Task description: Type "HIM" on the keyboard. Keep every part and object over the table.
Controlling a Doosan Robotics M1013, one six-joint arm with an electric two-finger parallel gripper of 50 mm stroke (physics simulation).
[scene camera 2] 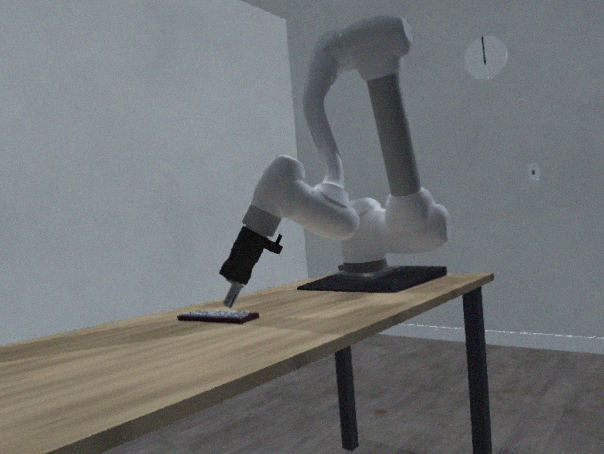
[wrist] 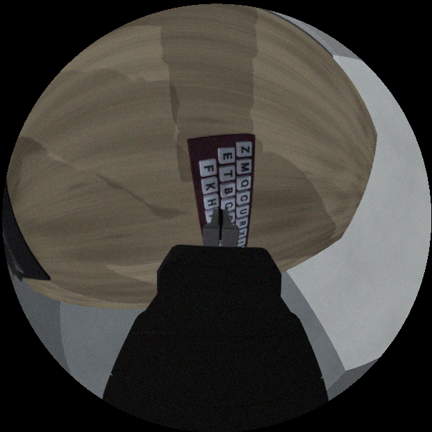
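Seen in the pictures: gripper, fingertip midpoint: (scene camera 2: pixel 227 306); arm's base, origin of the base link: (scene camera 2: pixel 366 274).
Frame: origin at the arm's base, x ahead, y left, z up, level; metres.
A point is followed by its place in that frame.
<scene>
The keyboard (scene camera 2: pixel 218 316) @[x 0.685, y 0.134, z -0.010 m] (wrist: pixel 206 145) is a thin dark-red slab with white lettered keys, lying flat on the table. In the wrist view the H key (wrist: pixel 211 202) is in the left row and the M key (wrist: pixel 244 166) is in the right row. I cannot make out an I key; the fingers hide part of the nearer keys. My gripper (scene camera 2: pixel 228 306) @[x 0.645, y 0.111, z 0.007 m] (wrist: pixel 219 218) is shut and empty, tilted, with its fingertips low over the keyboard. In the wrist view the tips overlap the area between the H and G keys; whether they touch a key I cannot tell.
The long wooden table (scene camera 2: pixel 150 370) @[x 0.956, y 0.385, z -0.025 m] (wrist: pixel 100 115) bears the keyboard. The arm's base stands on a black mat (scene camera 2: pixel 420 280) @[x 0.012, y 0.245, z -0.013 m] (wrist: pixel 22 245) near the table's far end. A plain wall (scene camera 2: pixel 140 150) is behind the table. The table's front edge runs diagonally in the scene view.
</scene>
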